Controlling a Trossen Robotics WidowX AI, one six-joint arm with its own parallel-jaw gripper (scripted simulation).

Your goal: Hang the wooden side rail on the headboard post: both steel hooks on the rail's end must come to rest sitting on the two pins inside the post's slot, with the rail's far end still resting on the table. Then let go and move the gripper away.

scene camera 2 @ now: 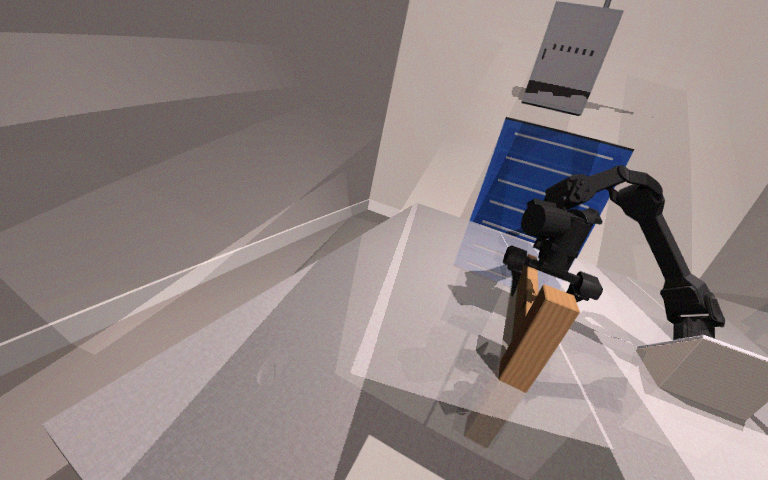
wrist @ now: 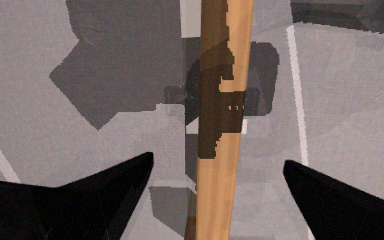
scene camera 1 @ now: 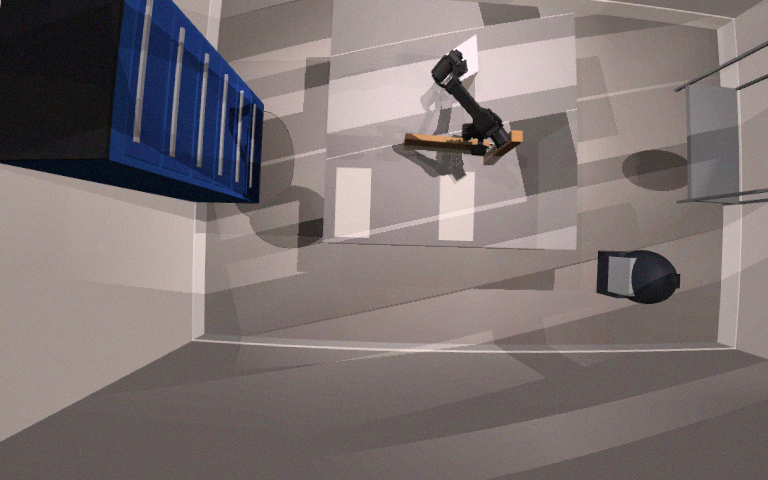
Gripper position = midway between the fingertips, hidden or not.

Observation:
The gripper (scene camera 2: 532,304) is open and holds nothing. Further things: a wooden side rail (scene camera 2: 528,288) and a headboard post (scene camera 2: 552,313).
The wooden side rail shows as well in the wrist view (wrist: 225,40) and in scene camera 1 (scene camera 1: 412,139). The gripper also shows in the wrist view (wrist: 216,162).

